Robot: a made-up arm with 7 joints.
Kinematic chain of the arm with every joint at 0, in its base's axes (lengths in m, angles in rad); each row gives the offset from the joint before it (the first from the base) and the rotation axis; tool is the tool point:
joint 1: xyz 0 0 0 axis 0 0.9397 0.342
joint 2: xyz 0 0 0 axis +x
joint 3: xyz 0 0 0 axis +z
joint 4: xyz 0.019 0 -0.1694 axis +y
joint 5: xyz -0.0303 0 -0.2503 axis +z
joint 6: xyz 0 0 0 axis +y
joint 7: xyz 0 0 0 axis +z
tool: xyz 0 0 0
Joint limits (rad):
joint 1: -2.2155..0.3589
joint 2: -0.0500..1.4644
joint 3: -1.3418..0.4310
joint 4: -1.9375..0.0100
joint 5: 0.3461..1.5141
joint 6: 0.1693..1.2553
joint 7: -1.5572..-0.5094
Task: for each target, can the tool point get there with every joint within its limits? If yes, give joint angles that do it. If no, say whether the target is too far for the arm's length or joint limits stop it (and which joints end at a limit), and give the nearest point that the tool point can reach.
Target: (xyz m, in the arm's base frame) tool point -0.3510 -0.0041 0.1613
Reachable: no: joint limits stop it (at a limit: joint 1, joint 2, joint 3, joint 4) | nearest point -0.1850 0.0817 0.2005 | short by 0.191 m
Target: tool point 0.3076 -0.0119 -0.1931
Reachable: yes | joints -0.4080 0.5819 -0.5865 -1.3265 1.0705 1.1090 -0.9041
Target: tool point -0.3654 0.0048 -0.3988
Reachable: no: too far | nearest point -0.1550 0.0236 -0.3892 | short by 0.211 m
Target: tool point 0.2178 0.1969 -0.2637
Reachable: yes | joints -0.2011 1.0241 -0.7705 -0.9784 1.3083 0.7526 -1.2668
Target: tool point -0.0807 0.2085 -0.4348
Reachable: no: too far | nearest point -0.0698 0.1802 -0.3758 | short by 0.066 m
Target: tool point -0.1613 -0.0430 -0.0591
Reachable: no: joint limits stop it (at a limit: joint 1, joint 3, joint 4) | nearest point -0.0264 -0.0585 -0.2774 | short by 0.257 m
